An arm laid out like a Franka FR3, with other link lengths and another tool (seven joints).
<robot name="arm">
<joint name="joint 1" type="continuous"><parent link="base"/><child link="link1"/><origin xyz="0.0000 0.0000 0.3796"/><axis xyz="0 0 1"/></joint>
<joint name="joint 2" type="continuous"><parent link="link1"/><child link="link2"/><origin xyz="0.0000 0.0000 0.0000" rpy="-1.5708 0.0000 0.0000"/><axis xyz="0 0 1"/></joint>
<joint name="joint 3" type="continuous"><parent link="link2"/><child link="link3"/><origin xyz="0.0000 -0.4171 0.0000" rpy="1.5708 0.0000 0.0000"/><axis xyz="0 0 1"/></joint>
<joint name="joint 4" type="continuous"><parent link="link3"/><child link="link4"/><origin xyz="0.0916 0.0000 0.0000" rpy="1.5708 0.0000 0.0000"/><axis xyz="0 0 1"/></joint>
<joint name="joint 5" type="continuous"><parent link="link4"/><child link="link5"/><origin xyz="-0.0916 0.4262 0.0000" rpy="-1.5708 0.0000 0.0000"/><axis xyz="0 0 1"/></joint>
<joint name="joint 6" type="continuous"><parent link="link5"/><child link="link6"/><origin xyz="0.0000 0.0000 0.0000" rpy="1.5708 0.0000 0.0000"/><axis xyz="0 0 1"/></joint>
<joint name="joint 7" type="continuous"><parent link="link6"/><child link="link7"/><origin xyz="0.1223 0.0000 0.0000" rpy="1.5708 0.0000 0.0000"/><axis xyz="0 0 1"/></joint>
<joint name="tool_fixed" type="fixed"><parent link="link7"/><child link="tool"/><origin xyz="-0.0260 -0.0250 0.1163" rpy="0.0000 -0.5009 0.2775"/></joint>
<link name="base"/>
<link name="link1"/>
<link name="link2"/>
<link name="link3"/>
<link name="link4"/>
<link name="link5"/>
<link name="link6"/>
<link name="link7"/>
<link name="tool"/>
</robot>
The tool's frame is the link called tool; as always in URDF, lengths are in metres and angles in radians. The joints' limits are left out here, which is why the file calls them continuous.
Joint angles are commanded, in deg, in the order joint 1, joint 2, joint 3, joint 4, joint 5, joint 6, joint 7. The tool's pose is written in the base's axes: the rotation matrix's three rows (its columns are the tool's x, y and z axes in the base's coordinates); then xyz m. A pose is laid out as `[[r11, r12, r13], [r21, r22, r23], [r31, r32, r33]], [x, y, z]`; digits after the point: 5 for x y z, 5 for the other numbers.
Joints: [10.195, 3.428, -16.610, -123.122, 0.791, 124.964, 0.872]
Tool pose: [[0.79103, -0.40070, -0.46228], [-0.35306, -0.91612, 0.18994], [-0.49962, 0.01296, -0.86615]], [0.60600, -0.03978, 0.49265]
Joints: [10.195, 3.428, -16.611, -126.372, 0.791, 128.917, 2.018]
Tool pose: [[0.78963, -0.41959, -0.44769], [-0.37046, -0.90766, 0.19726], [-0.48912, 0.01009, -0.87216]], [0.59724, -0.03881, 0.47156]
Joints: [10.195, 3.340, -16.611, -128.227, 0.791, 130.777, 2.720]
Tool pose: [[0.78570, -0.43100, -0.44375], [-0.38047, -0.90230, 0.20271], [-0.48777, 0.00956, -0.87292]], [0.59078, -0.03809, 0.46003]
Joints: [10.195, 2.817, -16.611, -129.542, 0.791, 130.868, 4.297]
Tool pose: [[0.76882, -0.45584, -0.44847], [-0.40041, -0.88998, 0.21817], [-0.49858, 0.01183, -0.86676]], [0.58344, -0.03698, 0.45448]
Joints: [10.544, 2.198, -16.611, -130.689, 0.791, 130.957, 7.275]
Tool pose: [[0.74567, -0.49628, -0.44461], [-0.43409, -0.86806, 0.24091], [-0.50551, 0.01336, -0.86272]], [0.57785, -0.03195, 0.45125]
